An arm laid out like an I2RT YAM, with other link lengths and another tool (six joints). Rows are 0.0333 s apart.
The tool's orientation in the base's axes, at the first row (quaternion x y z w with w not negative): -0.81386, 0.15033, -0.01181, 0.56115
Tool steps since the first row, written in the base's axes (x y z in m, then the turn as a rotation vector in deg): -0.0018, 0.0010, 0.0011, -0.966, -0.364, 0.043; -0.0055, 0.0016, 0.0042, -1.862, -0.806, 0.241; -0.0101, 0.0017, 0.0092, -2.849, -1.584, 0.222; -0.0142, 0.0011, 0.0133, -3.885, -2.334, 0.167; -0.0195, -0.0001, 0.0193, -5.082, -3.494, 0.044; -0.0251, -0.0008, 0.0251, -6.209, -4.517, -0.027; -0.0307, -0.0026, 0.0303, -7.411, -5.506, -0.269; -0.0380, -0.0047, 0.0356, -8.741, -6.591, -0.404; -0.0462, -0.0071, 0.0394, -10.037, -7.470, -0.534; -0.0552, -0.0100, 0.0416, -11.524, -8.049, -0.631; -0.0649, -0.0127, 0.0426, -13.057, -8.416, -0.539; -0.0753, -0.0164, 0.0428, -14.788, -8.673, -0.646
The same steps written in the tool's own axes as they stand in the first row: -0.0021, -0.0009, 0.0002, -0.835, 0.302, -0.529; -0.0063, -0.0031, -0.0011, -1.605, 0.472, -1.172; -0.0115, -0.0067, -0.0038, -2.344, 0.971, -2.059; -0.0158, -0.0093, -0.0066, -3.131, 1.505, -2.916; -0.0215, -0.0132, -0.0109, -3.956, 2.271, -4.150; -0.0275, -0.0169, -0.0147, -4.757, 2.930, -5.267; -0.0332, -0.0198, -0.0193, -5.613, 3.751, -6.303; -0.0404, -0.0223, -0.0246, -6.583, 4.536, -7.490; -0.0482, -0.0231, -0.0297, -7.574, 5.241, -8.485; -0.0563, -0.0221, -0.0349, -8.829, 5.862, -9.256; -0.0650, -0.0199, -0.0395, -10.212, 6.252, -9.912; -0.0740, -0.0165, -0.0449, -11.782, 6.834, -10.431
